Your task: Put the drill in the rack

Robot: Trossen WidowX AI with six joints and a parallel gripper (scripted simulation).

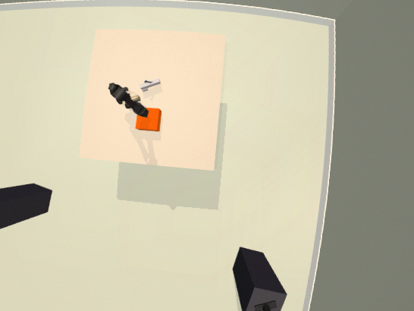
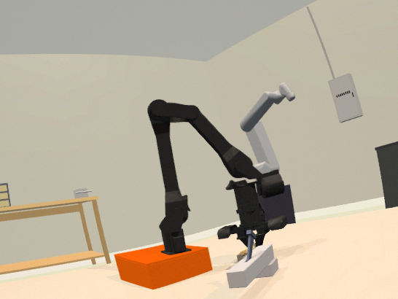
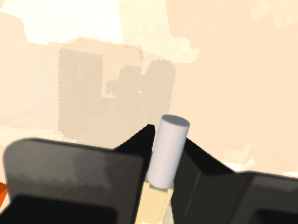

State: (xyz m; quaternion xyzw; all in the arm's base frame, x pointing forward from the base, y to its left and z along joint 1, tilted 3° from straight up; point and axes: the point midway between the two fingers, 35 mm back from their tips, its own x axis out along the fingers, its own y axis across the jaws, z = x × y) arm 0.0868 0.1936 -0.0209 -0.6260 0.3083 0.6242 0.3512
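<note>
My gripper tip is 2 cm short of the drill, 3 cm to the left of it and 4 cm below it. From my gripper tip the other things lie so: blue key: 19 cm ahead, 14 cm to the right, 8 cm above; rack: 3 cm ahead, 5 cm to the right, 1 cm above.
</note>
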